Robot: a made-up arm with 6 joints.
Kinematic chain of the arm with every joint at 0, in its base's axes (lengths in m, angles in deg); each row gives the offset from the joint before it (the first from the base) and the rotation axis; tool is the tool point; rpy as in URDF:
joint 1: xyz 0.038 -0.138 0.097 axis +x
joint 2: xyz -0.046 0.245 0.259 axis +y
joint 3: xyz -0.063 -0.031 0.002 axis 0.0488 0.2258 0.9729
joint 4: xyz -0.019 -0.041 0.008 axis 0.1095 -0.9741 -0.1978
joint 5: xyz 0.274 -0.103 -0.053 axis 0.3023 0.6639 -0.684
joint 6: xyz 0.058 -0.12 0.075 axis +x
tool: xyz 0.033 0.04 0.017 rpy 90 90 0
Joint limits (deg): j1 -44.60..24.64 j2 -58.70..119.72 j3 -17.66..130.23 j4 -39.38..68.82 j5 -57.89..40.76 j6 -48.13..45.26
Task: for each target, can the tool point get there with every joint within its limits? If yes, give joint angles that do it. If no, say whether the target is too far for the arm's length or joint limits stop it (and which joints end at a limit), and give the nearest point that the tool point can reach.
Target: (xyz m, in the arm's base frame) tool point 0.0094 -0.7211 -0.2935
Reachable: no: joint limits stop it (at a limit: joint 1, joint 2, joint 3, joint 6) | nearest point 0.0334 -0.3432 0.1142 | short by 0.556 m
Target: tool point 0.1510 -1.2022 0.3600
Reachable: no: too far | nearest point 0.0879 -0.5083 0.4932 | short by 0.709 m
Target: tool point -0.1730 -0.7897 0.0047
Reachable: no: joint limits stop it (at a limit: joint 1, joint 2, joint 3, joint 5, joint 6) | nearest point -0.1094 -0.3415 0.1490 | short by 0.475 m
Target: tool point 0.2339 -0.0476 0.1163
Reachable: yes | joints 5.99 49.92 18.51 -1.78 1.90 34.97
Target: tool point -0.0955 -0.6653 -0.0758
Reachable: no: joint limits stop it (at a limit: joint 1, joint 2, joint 3, joint 5, joint 6) | nearest point -0.0397 -0.3423 0.1249 | short by 0.384 m
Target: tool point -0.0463 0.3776 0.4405
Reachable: yes | joints 18.88 68.48 103.90 -1.06 -2.96 17.83
